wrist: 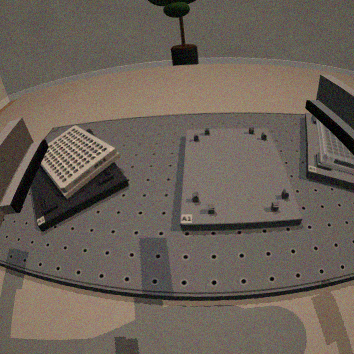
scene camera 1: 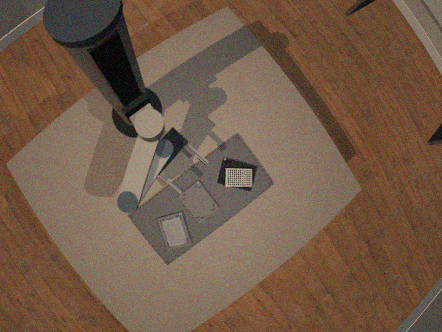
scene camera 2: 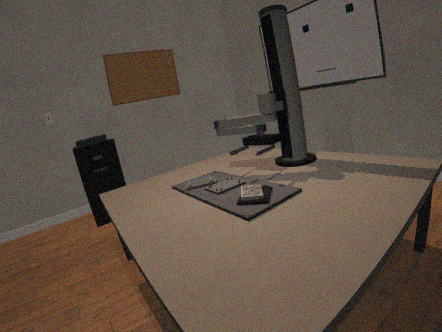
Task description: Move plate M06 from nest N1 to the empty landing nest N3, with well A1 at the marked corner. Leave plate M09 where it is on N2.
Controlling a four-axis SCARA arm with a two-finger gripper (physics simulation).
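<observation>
White plate M06 (scene camera 1: pixel 238 177) (scene camera 2: pixel 251 191) (wrist: pixel 77 157) lies skewed on the dark nest N1 (scene camera 1: pixel 232 163) (scene camera 2: pixel 260 201) (wrist: pixel 85 200), turned relative to it and overhanging its edge. The grey nest N3 (scene camera 1: pixel 199 200) (scene camera 2: pixel 225 185) (wrist: pixel 235 175) is empty, with corner posts and an A1 label at its near left corner in the wrist view. The clear plate M09 (scene camera 1: pixel 175 231) (wrist: pixel 335 145) sits on nest N2 (scene camera 1: pixel 161 225) (wrist: pixel 325 175), partly hidden by a finger in the wrist view. My gripper (scene camera 1: pixel 193 178) (scene camera 2: pixel 245 153) (wrist: pixel 179 99) is open wide and empty, raised behind the nests on the arm's side.
The nests stand on a grey perforated board (scene camera 1: pixel 250 150) (scene camera 2: pixel 230 205) (wrist: pixel 200 270) on the beige table (scene camera 1: pixel 300 165) (scene camera 2: pixel 250 260). The arm's column (scene camera 1: pixel 107 65) (scene camera 2: pixel 292 100) rises at the back. The folded arm links hang beside the board in scene camera 1.
</observation>
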